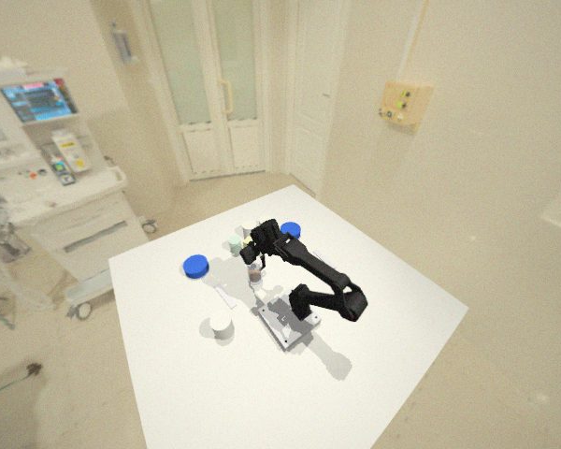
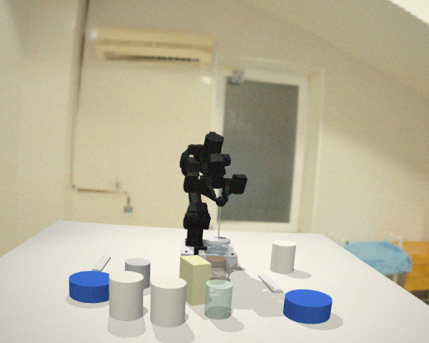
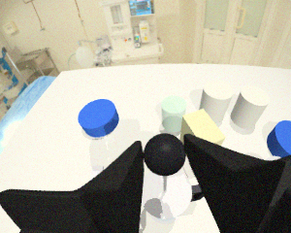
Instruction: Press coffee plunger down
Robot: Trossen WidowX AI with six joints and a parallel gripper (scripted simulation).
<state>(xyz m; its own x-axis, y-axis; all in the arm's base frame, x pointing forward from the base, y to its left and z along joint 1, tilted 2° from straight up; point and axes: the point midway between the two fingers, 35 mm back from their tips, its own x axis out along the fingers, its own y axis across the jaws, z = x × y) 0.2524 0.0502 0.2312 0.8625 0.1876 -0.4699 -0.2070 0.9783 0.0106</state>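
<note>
Right now the coffee press is 2 cm to the right of my gripper tip and 13 cm below it. Also, from my gripper tip: pale yellow block: 12 cm ahead, 7 cm to the right, 20 cm below; pale green glass: 21 cm ahead, 1 cm to the right, 21 cm below.
</note>
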